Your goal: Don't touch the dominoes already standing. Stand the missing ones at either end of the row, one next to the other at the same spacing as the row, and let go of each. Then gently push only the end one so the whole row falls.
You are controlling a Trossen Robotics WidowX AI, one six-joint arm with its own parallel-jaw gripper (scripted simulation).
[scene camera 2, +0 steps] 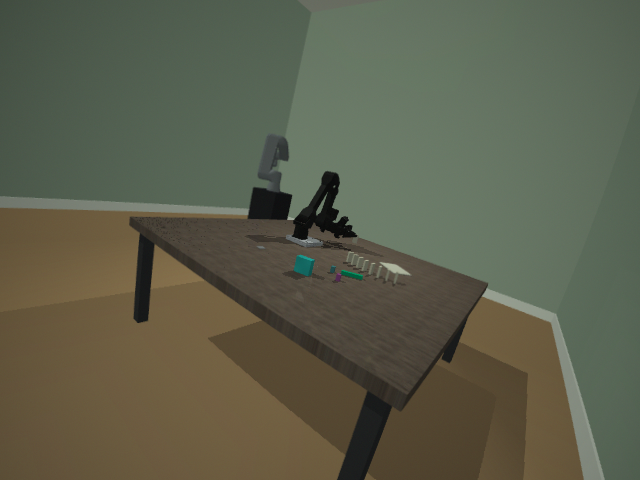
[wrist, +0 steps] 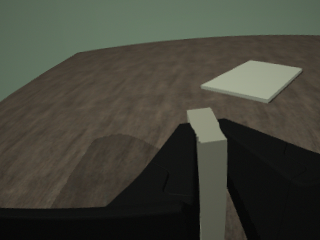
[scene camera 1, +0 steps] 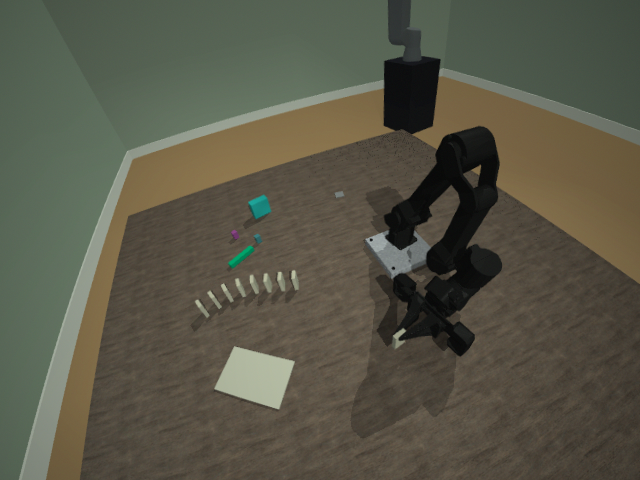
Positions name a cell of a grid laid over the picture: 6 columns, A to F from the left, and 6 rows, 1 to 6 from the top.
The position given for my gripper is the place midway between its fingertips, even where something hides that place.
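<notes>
There is a cream domino in my gripper (scene camera 1: D5), which carries it, and the wrist view shows the gripper (wrist: D4) as well. I can also see a flat cream sheet (scene camera 1: C5). In the wrist view, too, I find the sheet (wrist: E3).
</notes>
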